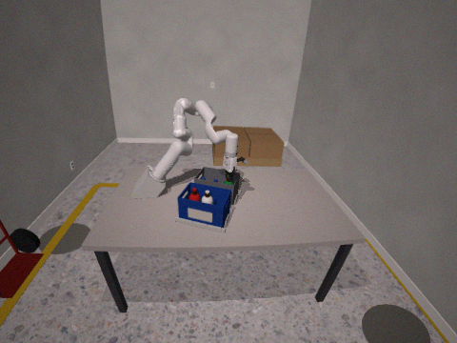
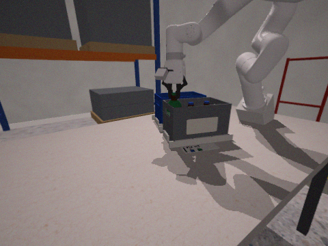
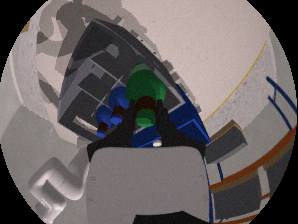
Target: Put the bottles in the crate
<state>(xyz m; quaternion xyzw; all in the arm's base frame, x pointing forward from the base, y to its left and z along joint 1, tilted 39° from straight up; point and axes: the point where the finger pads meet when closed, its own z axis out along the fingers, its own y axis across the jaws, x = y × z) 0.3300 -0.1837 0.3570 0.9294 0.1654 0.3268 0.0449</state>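
Right now my hand is 7 cm above the green-label bottle. Round my hand: blue crate (17 cm behind, 14 cm to the right, 12 cm below); then white-capped bottle (15 cm behind, 12 cm below, 9 cm to the right); then grey crate (12 cm below, 8 cm to the left, 6 cm behind).
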